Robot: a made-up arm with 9 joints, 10 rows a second.
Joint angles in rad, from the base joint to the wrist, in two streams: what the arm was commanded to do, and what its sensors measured. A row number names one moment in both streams.
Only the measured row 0 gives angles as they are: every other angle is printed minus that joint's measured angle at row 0.
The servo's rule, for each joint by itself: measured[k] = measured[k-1] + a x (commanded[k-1-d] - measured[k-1]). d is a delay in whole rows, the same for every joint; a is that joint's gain. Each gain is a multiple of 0.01, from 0.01 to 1. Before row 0 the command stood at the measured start. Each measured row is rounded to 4 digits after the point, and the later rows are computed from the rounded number. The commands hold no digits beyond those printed.
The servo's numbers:
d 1
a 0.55 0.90 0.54 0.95 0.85 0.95 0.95 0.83 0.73
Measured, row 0:
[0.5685, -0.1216, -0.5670, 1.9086, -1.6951, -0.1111, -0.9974, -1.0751, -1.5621]
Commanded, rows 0 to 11:
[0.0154, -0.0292, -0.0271, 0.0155, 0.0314, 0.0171, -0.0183, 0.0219, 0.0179]
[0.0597, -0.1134, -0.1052, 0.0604, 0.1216, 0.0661, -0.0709, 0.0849, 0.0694]
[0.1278, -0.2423, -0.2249, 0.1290, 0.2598, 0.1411, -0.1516, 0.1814, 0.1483]
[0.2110, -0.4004, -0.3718, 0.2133, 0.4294, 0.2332, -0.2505, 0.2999, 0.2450]
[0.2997, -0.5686, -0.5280, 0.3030, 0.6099, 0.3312, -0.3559, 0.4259, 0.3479]
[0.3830, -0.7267, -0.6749, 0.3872, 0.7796, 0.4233, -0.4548, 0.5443, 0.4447]
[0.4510, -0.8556, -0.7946, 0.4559, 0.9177, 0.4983, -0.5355, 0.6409, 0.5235]
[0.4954, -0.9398, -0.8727, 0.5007, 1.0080, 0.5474, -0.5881, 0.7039, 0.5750]
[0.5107, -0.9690, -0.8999, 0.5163, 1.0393, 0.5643, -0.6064, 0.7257, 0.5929]
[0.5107, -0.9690, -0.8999, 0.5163, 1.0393, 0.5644, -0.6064, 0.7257, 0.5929]
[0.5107, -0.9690, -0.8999, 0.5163, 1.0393, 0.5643, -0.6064, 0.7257, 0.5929]
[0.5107, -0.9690, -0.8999, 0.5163, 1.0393, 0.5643, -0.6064, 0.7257, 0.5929]
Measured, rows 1 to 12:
[0.0000, 0.0000, 0.0000, 0.0000, 0.0000, 0.0000, 0.0000, 0.0000, 0.0000]
[0.0085, -0.0263, -0.0146, 0.0147, 0.0267, 0.0162, -0.0174, 0.0182, 0.0131]
[0.0367, -0.1047, -0.0635, 0.0581, 0.1074, 0.0636, -0.0682, 0.0736, 0.0542]
[0.0868, -0.2285, -0.1507, 0.1255, 0.2369, 0.1372, -0.1474, 0.1631, 0.1229]
[0.1551, -0.3832, -0.2701, 0.2089, 0.4005, 0.2284, -0.2453, 0.2766, 0.2120]
[0.2346, -0.5501, -0.4094, 0.2983, 0.5785, 0.3261, -0.3504, 0.4005, 0.3112]
[0.3162, -0.7090, -0.5528, 0.3828, 0.7494, 0.4184, -0.4496, 0.5199, 0.4087]
[0.3903, -0.8409, -0.6834, 0.4522, 0.8925, 0.4943, -0.5312, 0.6203, 0.4925]
[0.4481, -0.9299, -0.7856, 0.4983, 0.9907, 0.5447, -0.5853, 0.6897, 0.5527]
[0.4825, -0.9651, -0.8473, 0.5154, 1.0320, 0.5633, -0.6053, 0.7196, 0.5820]
[0.4980, -0.9686, -0.8757, 0.5163, 1.0382, 0.5643, -0.6063, 0.7247, 0.5900]
[0.5050, -0.9690, -0.8888, 0.5163, 1.0391, 0.5643, -0.6064, 0.7255, 0.5921]

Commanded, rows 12 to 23:
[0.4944, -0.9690, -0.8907, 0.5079, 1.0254, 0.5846, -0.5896, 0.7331, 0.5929]
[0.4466, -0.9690, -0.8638, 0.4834, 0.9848, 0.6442, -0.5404, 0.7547, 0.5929]
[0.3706, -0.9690, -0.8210, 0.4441, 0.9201, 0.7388, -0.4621, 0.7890, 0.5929]
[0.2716, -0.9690, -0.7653, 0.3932, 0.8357, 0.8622, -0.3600, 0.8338, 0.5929]
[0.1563, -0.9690, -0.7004, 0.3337, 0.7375, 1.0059, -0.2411, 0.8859, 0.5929]
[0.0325, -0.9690, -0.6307, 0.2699, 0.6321, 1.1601, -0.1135, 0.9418, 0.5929]
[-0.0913, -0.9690, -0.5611, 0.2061, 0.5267, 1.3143, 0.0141, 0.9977, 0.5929]
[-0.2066, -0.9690, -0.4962, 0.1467, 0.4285, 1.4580, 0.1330, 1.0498, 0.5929]
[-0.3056, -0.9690, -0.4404, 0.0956, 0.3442, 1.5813, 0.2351, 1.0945, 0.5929]
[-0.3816, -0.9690, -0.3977, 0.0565, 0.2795, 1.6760, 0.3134, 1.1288, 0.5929]
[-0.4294, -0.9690, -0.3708, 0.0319, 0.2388, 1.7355, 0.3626, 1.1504, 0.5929]
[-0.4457, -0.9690, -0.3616, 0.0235, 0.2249, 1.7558, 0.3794, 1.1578, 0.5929]
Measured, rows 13 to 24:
[0.5081, -0.9690, -0.8948, 0.5163, 1.0393, 0.5643, -0.6064, 0.7257, 0.5927]
[0.5006, -0.9690, -0.8926, 0.5083, 1.0275, 0.5836, -0.5904, 0.7318, 0.5928]
[0.4709, -0.9690, -0.8770, 0.4846, 0.9912, 0.6412, -0.5429, 0.7508, 0.5929]
[0.4157, -0.9690, -0.8468, 0.4461, 0.9308, 0.7339, -0.4661, 0.7825, 0.5929]
[0.3364, -0.9690, -0.8028, 0.3958, 0.8500, 0.8558, -0.3653, 0.8251, 0.5929]
[0.2373, -0.9690, -0.7475, 0.3368, 0.7544, 0.9984, -0.2473, 0.8756, 0.5929]
[0.1247, -0.9690, -0.6844, 0.2732, 0.6504, 1.1520, -0.1202, 0.9305, 0.5929]
[0.0059, -0.9690, -0.6178, 0.2095, 0.5453, 1.3062, 0.0074, 0.9863, 0.5929]
[-0.1110, -0.9690, -0.5521, 0.1498, 0.4460, 1.4504, 0.1267, 1.0390, 0.5929]
[-0.2180, -0.9690, -0.4918, 0.0983, 0.3595, 1.5748, 0.2297, 1.0851, 0.5929]
[-0.3080, -0.9690, -0.4410, 0.0586, 0.2915, 1.6709, 0.3092, 1.1214, 0.5929]
[-0.3748, -0.9690, -0.4031, 0.0332, 0.2467, 1.7323, 0.3599, 1.1455, 0.5929]

